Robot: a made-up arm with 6 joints.
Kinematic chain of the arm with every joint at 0, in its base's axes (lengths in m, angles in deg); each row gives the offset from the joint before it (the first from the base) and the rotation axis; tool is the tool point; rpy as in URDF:
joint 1: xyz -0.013 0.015 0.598 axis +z
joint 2: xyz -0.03 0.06 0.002 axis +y
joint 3: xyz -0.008 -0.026 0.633 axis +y
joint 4: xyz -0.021 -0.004 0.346 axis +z
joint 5: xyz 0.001 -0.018 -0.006 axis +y
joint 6: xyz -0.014 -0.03 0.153 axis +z
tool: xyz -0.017 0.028 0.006 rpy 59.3 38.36 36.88
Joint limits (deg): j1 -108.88..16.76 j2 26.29..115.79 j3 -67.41..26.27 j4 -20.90..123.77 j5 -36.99..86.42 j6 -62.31..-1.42
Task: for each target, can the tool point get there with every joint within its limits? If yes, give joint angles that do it. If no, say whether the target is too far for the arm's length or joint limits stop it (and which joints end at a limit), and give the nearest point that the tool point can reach.
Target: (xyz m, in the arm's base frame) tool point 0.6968 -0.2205 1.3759
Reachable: yes | joints -24.38 35.88 17.43 51.69 34.11 -21.95
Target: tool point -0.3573 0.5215 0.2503
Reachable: no: joint limits stop it (at a limit: joint 1, joint 2, joint 3, joint 5, joint 6) | nearest point 0.5963 0.3395 -0.0041 | short by 1.004 m
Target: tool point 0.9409 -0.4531 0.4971
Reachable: yes | joints -33.77 95.53 -0.14 84.21 52.95 -13.31
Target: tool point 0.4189 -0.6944 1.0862
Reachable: yes | joints -56.73 85.91 -55.82 76.55 -13.96 -22.11
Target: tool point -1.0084 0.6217 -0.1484
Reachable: no: too far | nearest point -0.2702 -0.5958 -0.0164 | short by 1.430 m
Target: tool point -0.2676 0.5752 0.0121
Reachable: no: joint limits stop it (at a limit: joint 1, joint 2, joint 3, joint 5, joint 6) | nearest point 0.5952 0.3358 -0.0057 | short by 0.896 m
